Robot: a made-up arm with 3 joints. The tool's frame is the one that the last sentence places.
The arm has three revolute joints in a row. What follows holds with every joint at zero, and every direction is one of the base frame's. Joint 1 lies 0.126 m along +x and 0.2 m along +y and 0.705 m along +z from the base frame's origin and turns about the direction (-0.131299, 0.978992, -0.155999). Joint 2 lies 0.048 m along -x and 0.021 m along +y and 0.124 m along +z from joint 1 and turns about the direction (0.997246, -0.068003, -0.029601). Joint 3 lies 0.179 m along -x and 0.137 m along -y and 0.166 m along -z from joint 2 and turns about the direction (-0.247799, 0.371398, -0.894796). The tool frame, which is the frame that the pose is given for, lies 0.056 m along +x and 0.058 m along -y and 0.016 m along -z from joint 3; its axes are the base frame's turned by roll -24.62, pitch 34.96 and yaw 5.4 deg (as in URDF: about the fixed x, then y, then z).
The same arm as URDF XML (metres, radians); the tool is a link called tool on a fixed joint. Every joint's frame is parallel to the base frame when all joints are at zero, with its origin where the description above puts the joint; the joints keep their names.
<robot name="arm">
  <joint name="tool_joint" type="fixed">
    <parent link="link3"/>
    <child link="tool"/>
    <origin xyz="0.056 -0.058 -0.016" rpy="-0.4297 0.6102 0.0942"/>
  </joint>
  <joint name="joint 3" type="continuous">
    <parent link="link2"/>
    <child link="link3"/>
    <origin xyz="-0.179 -0.137 -0.166"/>
    <axis xyz="-0.247799 0.371398 -0.894796"/>
  </joint>
  <joint name="joint 2" type="continuous">
    <parent link="link1"/>
    <child link="link2"/>
    <origin xyz="-0.048 0.021 0.124"/>
    <axis xyz="0.997246 -0.068003 -0.029601"/>
  </joint>
  <joint name="joint 1" type="continuous">
    <parent link="base"/>
    <child link="link1"/>
    <origin xyz="0.126 0.2 0.705"/>
    <axis xyz="-0.131299 0.978992 -0.155999"/>
  </joint>
  <link name="base"/>
  <link name="link1"/>
  <link name="link2"/>
  <link name="link3"/>
  <link name="tool"/>
</robot>

